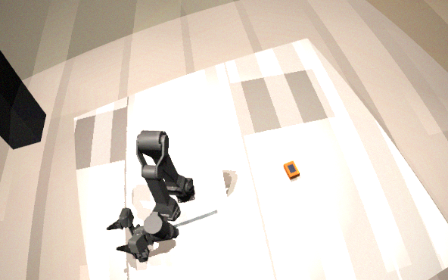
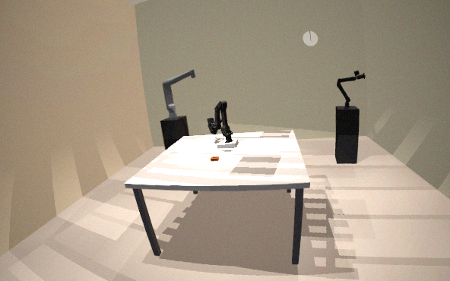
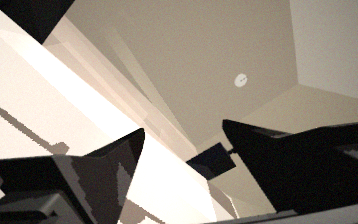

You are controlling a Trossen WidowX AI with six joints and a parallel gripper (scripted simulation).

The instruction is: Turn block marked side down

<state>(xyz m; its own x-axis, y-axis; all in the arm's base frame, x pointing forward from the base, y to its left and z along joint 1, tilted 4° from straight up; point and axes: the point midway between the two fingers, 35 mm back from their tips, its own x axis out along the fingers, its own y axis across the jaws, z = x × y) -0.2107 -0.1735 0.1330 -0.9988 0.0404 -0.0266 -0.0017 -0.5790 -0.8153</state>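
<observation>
My gripper tip is now 650 mm short of the block, 190 mm to the right of it and 130 mm above it.
</observation>
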